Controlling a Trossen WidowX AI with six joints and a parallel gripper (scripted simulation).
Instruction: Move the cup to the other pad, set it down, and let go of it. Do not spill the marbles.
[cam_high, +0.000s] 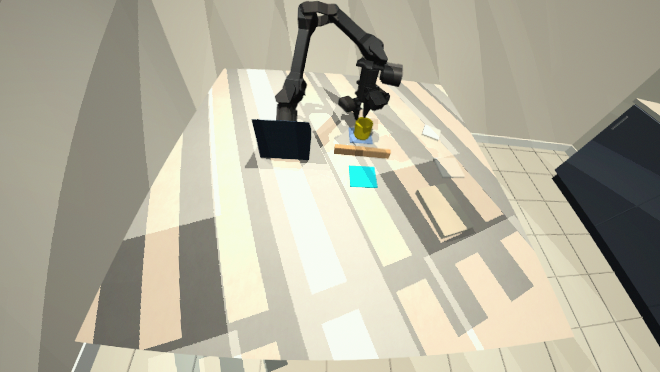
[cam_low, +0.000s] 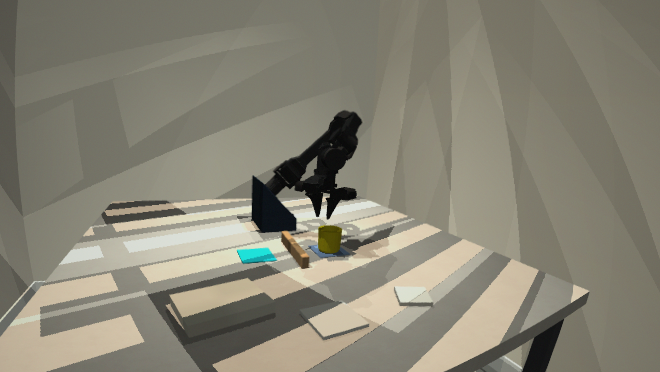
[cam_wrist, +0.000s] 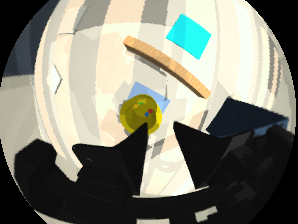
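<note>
The yellow cup is 60 mm below my gripper tip, 20 mm ahead of it and 10 mm to the left of it. From my gripper tip the other things lie so: blue pad 110 mm below, 20 mm to the left, 20 mm ahead; then cyan pad 210 mm to the right, 110 mm below; then wooden bar 90 mm to the right, 90 mm below, 10 mm ahead.
</note>
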